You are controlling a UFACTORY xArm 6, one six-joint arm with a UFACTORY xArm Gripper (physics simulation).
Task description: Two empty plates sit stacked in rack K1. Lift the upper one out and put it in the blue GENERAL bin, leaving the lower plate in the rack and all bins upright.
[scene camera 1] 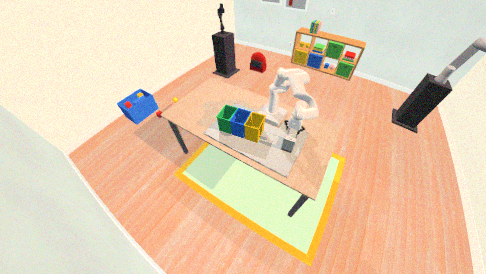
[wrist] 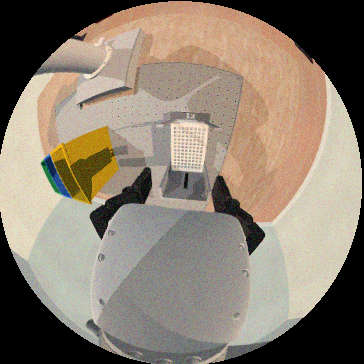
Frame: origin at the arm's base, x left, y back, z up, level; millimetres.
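Seen in the pictures: gripper, fingertip midpoint: (scene camera 1: 292,131) (wrist: 182,179); arm's base at its link origin: (scene camera 1: 272,111).
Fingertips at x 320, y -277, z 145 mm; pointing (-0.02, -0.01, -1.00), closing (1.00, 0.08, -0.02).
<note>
Pixels of each thing's middle, then the offset from my fingertips to it. Level surfaces: height alone.
- Rack K1 at the middle of its body: (wrist: 187,148) (scene camera 1: 290,139) dx +2, dy +9, dz -103 mm
- blue bin at the middle of its body: (wrist: 70,164) (scene camera 1: 241,123) dx -442, dy -89, dz -88 mm
- green bin at the middle of its body: (wrist: 61,166) (scene camera 1: 228,119) dx -572, dy -116, dz -88 mm
- yellow bin at the middle of its body: (wrist: 85,161) (scene camera 1: 254,127) dx -313, dy -61, dz -88 mm
- grey perforated board at its surface level: dz -177 mm
- wooden table at its surface level: dz -190 mm
Rack K1 (scene camera 1: 287,145) (wrist: 190,116) is a grey holder on the perforated board. A pale plate with a grid of wells (wrist: 189,146) sits in it; the wrist view does not show the lower plate distinctly. My gripper (scene camera 1: 294,129) (wrist: 182,179) is open, with nothing between its black fingers. It hangs above the rack, with one finger toward each side of it in the wrist view. The blue bin (scene camera 1: 240,124) (wrist: 57,177) stands upright between the green bin (scene camera 1: 225,121) (wrist: 50,181) and the yellow bin (scene camera 1: 254,128) (wrist: 97,147).
The bins and rack stand on a grey perforated board (scene camera 1: 272,161) (wrist: 220,95) on the wooden table (scene camera 1: 305,179). The yellow bin is nearest the rack. The arm's base (scene camera 1: 274,115) (wrist: 112,70) stands behind the bins.
</note>
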